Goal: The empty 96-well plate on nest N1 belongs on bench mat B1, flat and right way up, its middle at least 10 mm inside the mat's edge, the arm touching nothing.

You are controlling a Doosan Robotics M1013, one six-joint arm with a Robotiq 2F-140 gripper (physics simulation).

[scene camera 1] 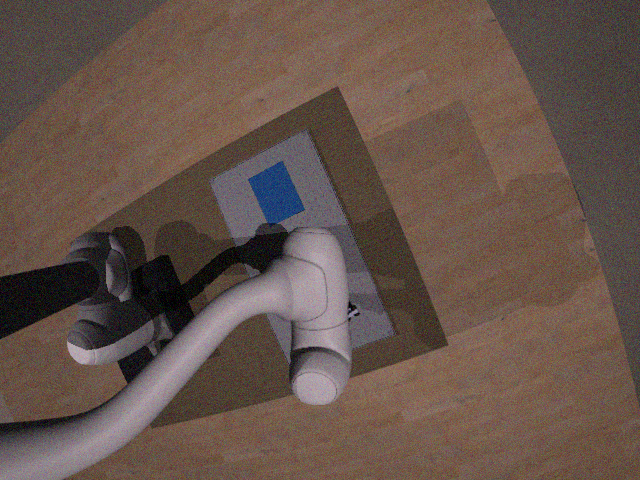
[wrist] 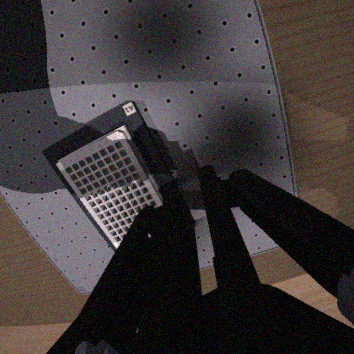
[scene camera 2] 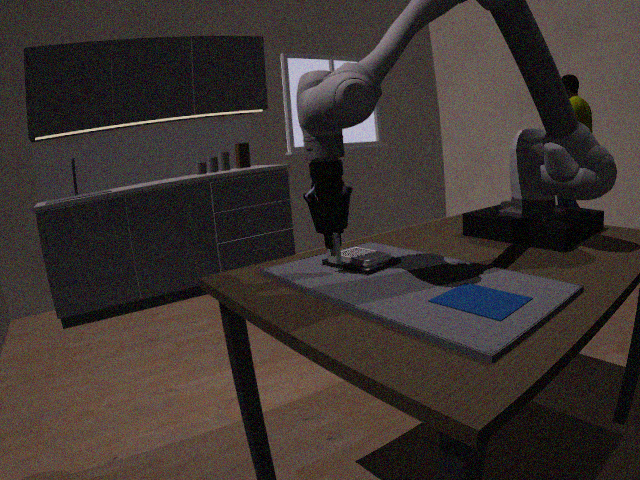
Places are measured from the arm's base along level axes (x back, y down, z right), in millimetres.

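Pixels of known places: gripper, between the fingertips: (wrist: 190,163) (scene camera 2: 335,262); arm's base, origin of its link: (scene camera 1: 148,319) (scene camera 2: 533,214).
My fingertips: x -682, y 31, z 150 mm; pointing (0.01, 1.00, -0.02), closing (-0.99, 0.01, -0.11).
Note:
For each thing: its top centre in the pictures, then the offset to it from my fingertips. Level surfaces: height alone.
- empty 96-well plate, centre of its top: (wrist: 117,197) (scene camera 2: 361,253) dx +86, dy -1, dz +12 mm
- dark nest N1, centre of its top: (wrist: 119,192) (scene camera 2: 361,257) dx +86, dy +10, dz +12 mm
- blue bench mat B1, height of its surface: dy +23 mm
- grey perforated board, height of its surface: dy +25 mm
The empty 96-well plate (scene camera 2: 356,252) (wrist: 107,180) sits wells up in the dark nest N1 (scene camera 2: 388,262) (wrist: 107,124), whose A1 label shows in the wrist view. Any slight tilt of the plate is hard to judge. The arm hides both in scene camera 1. My gripper (scene camera 1: 353,311) (scene camera 2: 334,258) (wrist: 190,163) is shut with nothing between its fingers. It points down with its fingertips low, close beside one long side of the nest. Whether they touch the nest or board is unclear. The blue bench mat B1 (scene camera 1: 276,192) (scene camera 2: 480,301) lies flat with no plate on it.
A grey perforated board (scene camera 1: 323,178) (scene camera 2: 413,315) (wrist: 85,50) bears nest and mat on the wooden table (scene camera 1: 361,139) (scene camera 2: 320,294). The arm's black base block (scene camera 2: 537,227) stands at the back right in scene camera 2. Arm shadows cross the board.

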